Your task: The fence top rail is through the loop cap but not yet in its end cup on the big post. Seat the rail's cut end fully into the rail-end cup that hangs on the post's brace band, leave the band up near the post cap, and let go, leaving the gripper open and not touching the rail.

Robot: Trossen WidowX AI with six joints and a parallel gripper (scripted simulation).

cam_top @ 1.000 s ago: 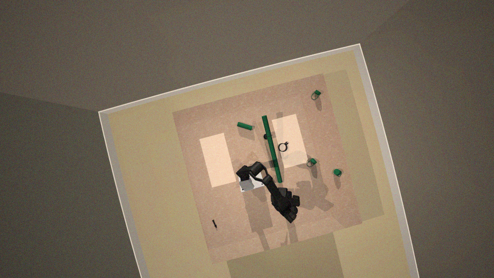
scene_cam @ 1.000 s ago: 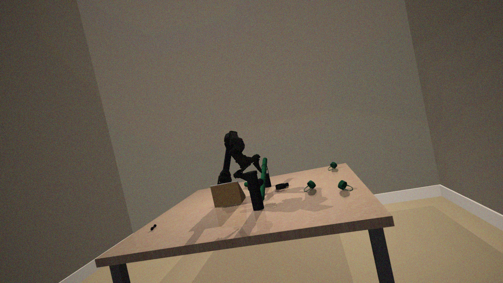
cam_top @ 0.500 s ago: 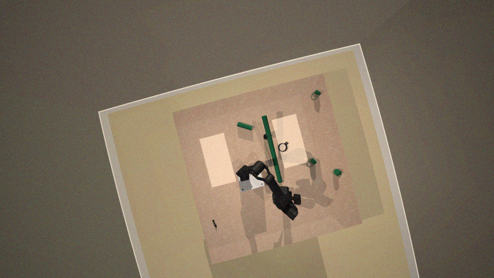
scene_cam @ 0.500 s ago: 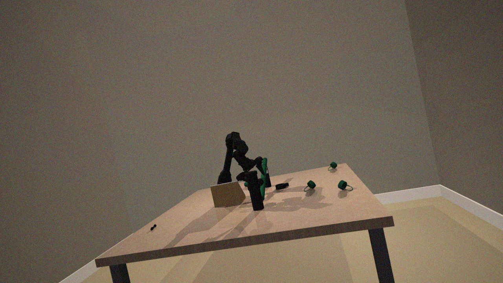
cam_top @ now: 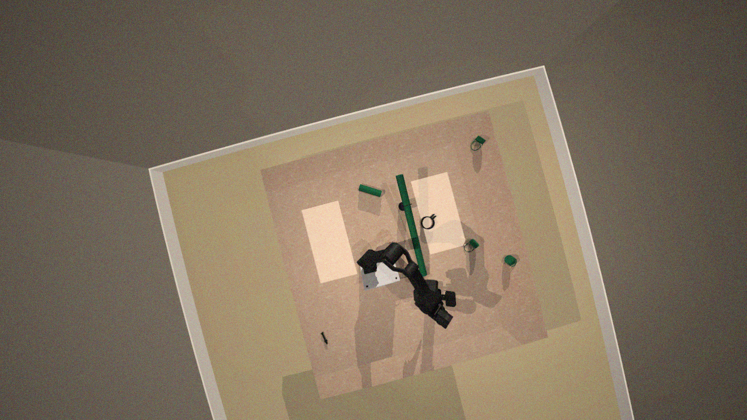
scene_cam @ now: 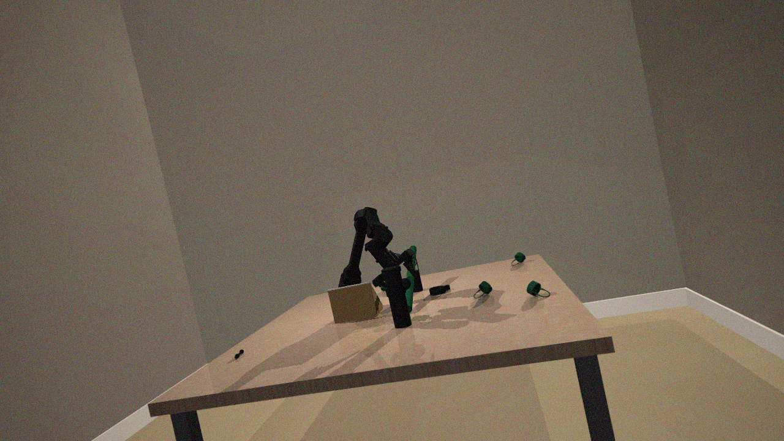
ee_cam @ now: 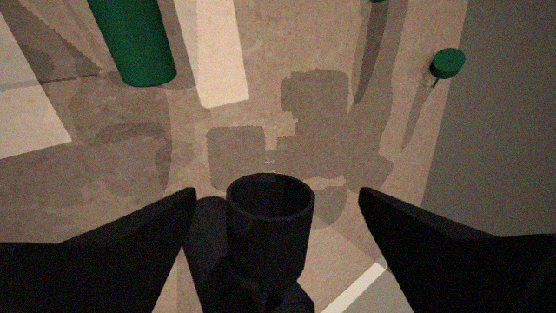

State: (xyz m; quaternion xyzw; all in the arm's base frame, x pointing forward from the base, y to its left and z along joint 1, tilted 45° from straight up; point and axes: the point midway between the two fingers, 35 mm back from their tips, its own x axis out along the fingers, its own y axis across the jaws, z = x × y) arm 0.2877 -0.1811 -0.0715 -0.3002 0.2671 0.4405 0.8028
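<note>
Now: the dark cup 20 mm to the right of my gripper tip, 20 mm behind it and 10 mm above it. Also, from my gripper tip: loop cap (440 mm to the left, 50 mm behind, 10 mm below); then green tube (570 mm to the left, 200 mm behind, 100 mm below); then black bolt (640 mm behind, 140 mm to the right, 110 mm below).
</note>
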